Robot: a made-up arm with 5 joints.
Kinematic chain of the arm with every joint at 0, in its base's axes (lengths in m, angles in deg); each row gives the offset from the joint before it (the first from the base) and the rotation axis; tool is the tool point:
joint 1: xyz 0 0 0.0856 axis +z
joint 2: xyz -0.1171 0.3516 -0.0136 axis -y
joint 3: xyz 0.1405 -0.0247 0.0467 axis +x
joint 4: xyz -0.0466 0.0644 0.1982 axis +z
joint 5: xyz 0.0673 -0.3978 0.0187 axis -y
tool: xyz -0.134 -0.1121 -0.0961
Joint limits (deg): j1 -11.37..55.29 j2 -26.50..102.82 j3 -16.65..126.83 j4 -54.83..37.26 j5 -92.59..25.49
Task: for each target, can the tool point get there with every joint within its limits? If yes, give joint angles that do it. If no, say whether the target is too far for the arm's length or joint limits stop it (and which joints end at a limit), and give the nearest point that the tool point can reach.
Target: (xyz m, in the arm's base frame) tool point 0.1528 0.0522 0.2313
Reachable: yes | joints 48.97 43.83 30.22 29.71 4.50
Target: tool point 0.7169 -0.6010 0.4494
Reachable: no: joint limits stop it (at a limit: joint 1, joint 4, joint 5) | nearest point 0.3602 -0.1300 0.2714 | short by 0.617 m
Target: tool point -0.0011 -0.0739 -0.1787
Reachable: yes | joints -2.73 31.89 70.51 -4.08 -54.48
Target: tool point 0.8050 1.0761 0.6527
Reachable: no: too far | nearest point 0.3183 0.4525 0.3564 | short by 0.845 m
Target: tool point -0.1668 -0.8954 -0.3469
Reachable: no: joint limits stop it (at a limit: joint 1, joint 2, joint 5) | nearest point -0.2623 -0.4555 -0.1239 | short by 0.502 m
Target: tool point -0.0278 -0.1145 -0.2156
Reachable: yes | joints 25.93 42.68 76.25 -25.22 -82.70
